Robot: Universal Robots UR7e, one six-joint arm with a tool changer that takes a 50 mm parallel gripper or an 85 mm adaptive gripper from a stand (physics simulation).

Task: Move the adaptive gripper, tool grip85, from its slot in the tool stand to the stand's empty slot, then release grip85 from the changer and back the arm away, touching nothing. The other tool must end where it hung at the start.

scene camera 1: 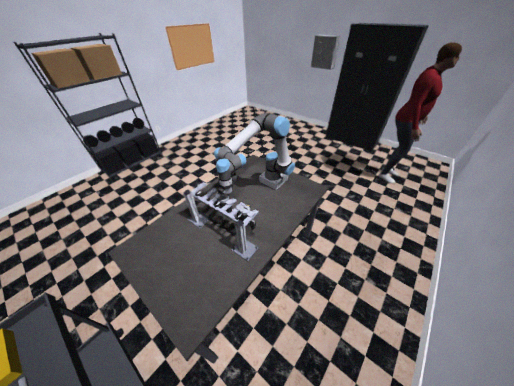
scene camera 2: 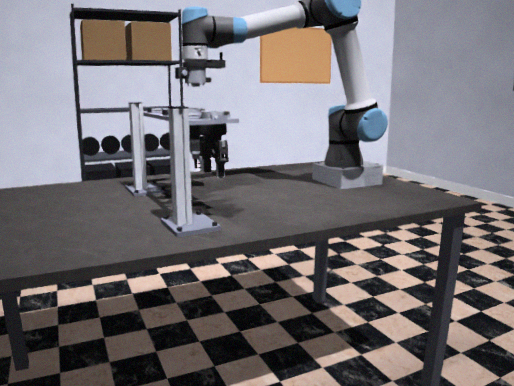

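Seen in the pictures: hand, its tool point: [scene camera 2: 195, 83]; arm's base, origin of its link: [scene camera 1: 272, 175] [scene camera 2: 343, 164].
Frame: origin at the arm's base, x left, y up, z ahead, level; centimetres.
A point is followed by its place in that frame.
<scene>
The tool stand [scene camera 1: 241, 239] @[z 71.2, x 37.3, y 11.2 cm] [scene camera 2: 180, 165] @[z 70.0, x 37.6, y 9.9 cm] stands on the table, a raised rail on two posts. The arm's changer [scene camera 1: 226, 189] @[z 62.8, x 16.8, y 34.2 cm] [scene camera 2: 195, 76] @[z 61.5, x 17.4, y 32.4 cm] carries no tool and points down above the stand's rail, toward its far-left part in scene camera 1. A gap shows under the changer in scene camera 2. A dark tool with jointed fingers [scene camera 2: 213, 134] hangs from the rail near the closer post. Silver fingertips of another tool [scene camera 2: 197, 163] @[z 60.0, x 8.0, y 5.0 cm] show behind it, mostly hidden. I cannot tell surely which is grip85, which slot is empty, or whether the gripper fingers are open or shut.
The arm's base [scene camera 1: 273, 179] @[z 5.3, x 5.4, y 1.1 cm] [scene camera 2: 347, 175] @[z 4.6, x 10.6, y -2.1 cm] stands on the table [scene camera 1: 185, 295] @[z 112.9, x 32.5, y -7.1 cm] [scene camera 2: 280, 210] @[z 39.0, x 29.1, y -7.2 cm] beyond the stand. A shelf rack [scene camera 2: 76, 90] with boxes stands behind. A person in a red top [scene camera 1: 424, 95] stands near the black cabinet [scene camera 1: 372, 90].
</scene>
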